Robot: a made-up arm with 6 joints.
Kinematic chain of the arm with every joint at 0, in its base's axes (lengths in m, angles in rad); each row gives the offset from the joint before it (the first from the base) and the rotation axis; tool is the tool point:
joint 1: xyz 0 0 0.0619 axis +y
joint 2: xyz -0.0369 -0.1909 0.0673 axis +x
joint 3: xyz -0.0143 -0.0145 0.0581 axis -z
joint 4: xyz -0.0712 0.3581 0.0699 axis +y
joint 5: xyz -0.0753 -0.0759 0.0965 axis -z
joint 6: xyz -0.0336 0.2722 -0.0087 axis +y
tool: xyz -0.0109 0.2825 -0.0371
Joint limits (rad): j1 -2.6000..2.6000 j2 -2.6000..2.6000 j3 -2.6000..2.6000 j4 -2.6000..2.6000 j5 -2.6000..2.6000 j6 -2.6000..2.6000
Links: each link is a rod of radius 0.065 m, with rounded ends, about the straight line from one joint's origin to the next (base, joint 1, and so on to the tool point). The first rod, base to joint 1, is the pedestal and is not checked.
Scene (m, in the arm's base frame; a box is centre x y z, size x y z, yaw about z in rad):
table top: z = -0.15
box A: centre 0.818 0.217 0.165 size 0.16 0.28 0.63 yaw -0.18
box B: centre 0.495 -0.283 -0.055 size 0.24 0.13 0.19 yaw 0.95
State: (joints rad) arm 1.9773 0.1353 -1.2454 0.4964 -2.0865 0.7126
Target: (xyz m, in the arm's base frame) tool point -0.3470 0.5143 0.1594
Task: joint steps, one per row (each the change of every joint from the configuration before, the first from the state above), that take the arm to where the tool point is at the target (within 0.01 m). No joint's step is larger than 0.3 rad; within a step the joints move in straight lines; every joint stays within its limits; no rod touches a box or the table.
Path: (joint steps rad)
1: -0.2520 -0.1830 0.0549 0.2141 0.2779 -0.0255
2: -0.2520 -0.1830 0.0549 0.2141 0.2779 -0.0256
3: -0.2519 -0.1830 0.0549 0.2141 0.2779 -0.0255
4: -0.2520 -0.1830 0.0549 0.2140 0.2779 -0.0255
5: 0.0902 -0.2624 0.0816 0.1054 -0.0920 0.0366
6: 0.0903 -0.2625 0.0816 0.1054 -0.0920 0.0366
7: 0.0902 -0.2624 0.0816 0.1054 -0.0919 0.0366
8: 0.0902 -0.2624 0.0816 0.1053 -0.0920 0.0366

